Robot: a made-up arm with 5 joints. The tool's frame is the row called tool.
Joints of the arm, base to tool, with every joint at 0 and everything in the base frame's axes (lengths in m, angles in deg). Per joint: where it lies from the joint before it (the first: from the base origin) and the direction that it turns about. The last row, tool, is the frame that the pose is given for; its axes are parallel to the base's.
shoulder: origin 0.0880 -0.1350 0.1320 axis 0 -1 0
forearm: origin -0.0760 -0.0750 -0.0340 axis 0 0 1
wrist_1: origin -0.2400 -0.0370 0.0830 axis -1 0 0
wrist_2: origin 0.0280 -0.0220 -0.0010 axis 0 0 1
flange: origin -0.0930 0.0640 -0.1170 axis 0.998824 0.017 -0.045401
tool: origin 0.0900 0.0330 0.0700
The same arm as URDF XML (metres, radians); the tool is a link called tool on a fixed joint. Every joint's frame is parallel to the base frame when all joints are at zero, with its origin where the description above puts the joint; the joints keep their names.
<robot name="arm">
<joint name="shoulder" type="continuous"><parent link="base_link"/><child link="link1"/><origin xyz="0.0880 -0.1350 0.1320" rpy="0.0000 0.0000 0.0000"/><axis xyz="0 -1 0"/></joint>
<joint name="forearm" type="continuous"><parent link="link1"/><child link="link2"/><origin xyz="-0.0760 -0.0750 -0.0340" rpy="0.0000 0.0000 0.0000"/><axis xyz="0 0 1"/></joint>
<joint name="wrist_1" type="continuous"><parent link="link2"/><child link="link3"/><origin xyz="-0.2400 -0.0370 0.0830" rpy="0.0000 0.0000 0.0000"/><axis xyz="-1 0 0"/></joint>
<joint name="wrist_2" type="continuous"><parent link="link3"/><child link="link4"/><origin xyz="0.0280 -0.0220 -0.0010" rpy="0.0000 0.0000 0.0000"/><axis xyz="0 0 1"/></joint>
<joint name="flange" type="continuous"><parent link="link4"/><child link="link5"/><origin xyz="-0.0930 0.0640 -0.1170" rpy="0.0000 0.0000 0.0000"/><axis xyz="0.998824 0.017 -0.045401"/></joint>
<joint name="tool_fixed" type="fixed"><parent link="link5"/><child link="tool"/><origin xyz="0.0900 0.0330 0.0700" rpy="0.0000 0.0000 0.0000"/></joint>
<link name="base_link"/>
<link name="link1"/>
<link name="link2"/>
<link name="link3"/>
<link name="link4"/>
<link name="link5"/>
<link name="tool"/>
</robot>

